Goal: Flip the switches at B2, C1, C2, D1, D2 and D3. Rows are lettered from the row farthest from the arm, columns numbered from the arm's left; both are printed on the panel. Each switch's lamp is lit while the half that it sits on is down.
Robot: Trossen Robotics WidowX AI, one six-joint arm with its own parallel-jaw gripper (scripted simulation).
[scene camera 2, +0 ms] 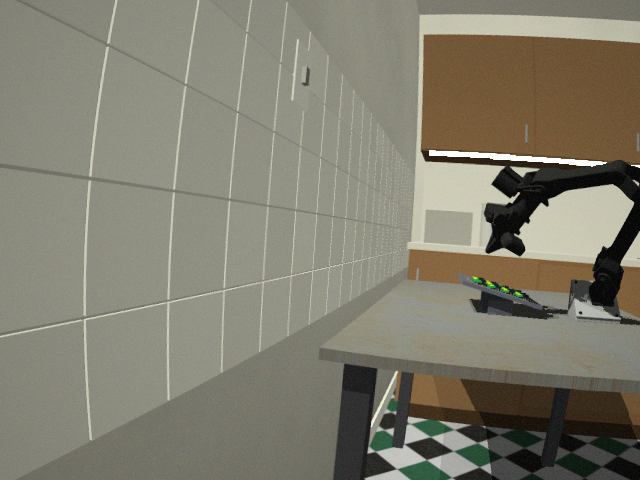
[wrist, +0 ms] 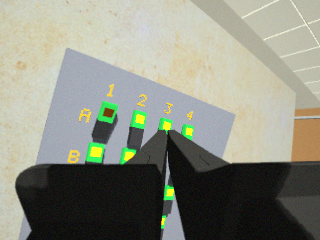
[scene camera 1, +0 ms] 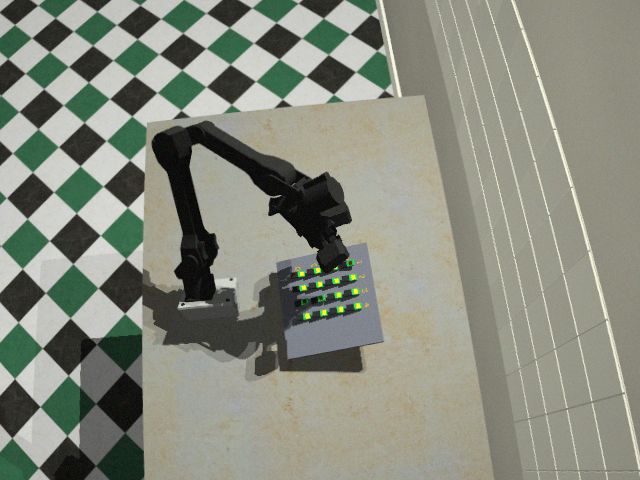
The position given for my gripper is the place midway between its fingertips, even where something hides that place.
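I can see my gripper (scene camera 1: 344,258) from here. The gripper is also visible to me in scene camera 2 (scene camera 2: 486,252), and the wrist view (wrist: 166,136) shows my gripper too.
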